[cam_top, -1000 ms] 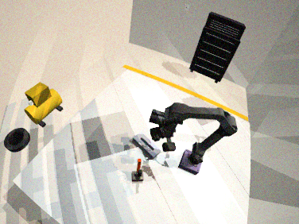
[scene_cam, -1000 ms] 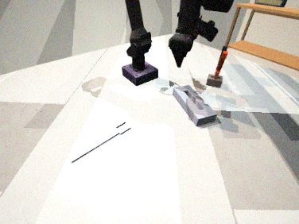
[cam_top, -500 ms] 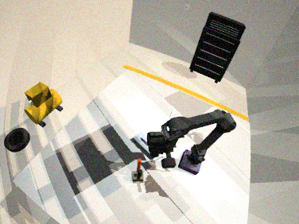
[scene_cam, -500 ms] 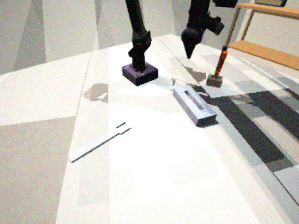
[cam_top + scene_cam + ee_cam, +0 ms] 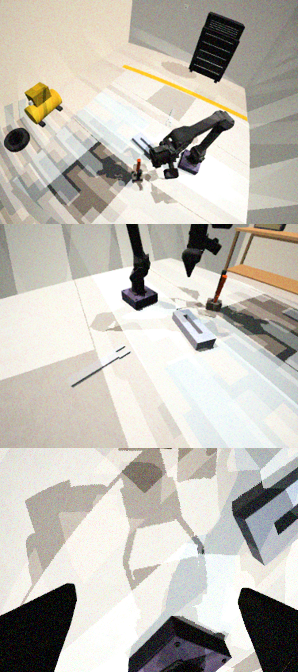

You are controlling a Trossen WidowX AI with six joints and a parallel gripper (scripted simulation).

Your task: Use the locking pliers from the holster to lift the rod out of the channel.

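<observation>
The box-shaped holster lies 130 mm below my gripper tip, 90 mm ahead of it and 80 mm to the left of it. The rest, counted from my gripper tip: grey channel block: 160 mm ahead, 120 mm below, 110 mm to the right.
</observation>
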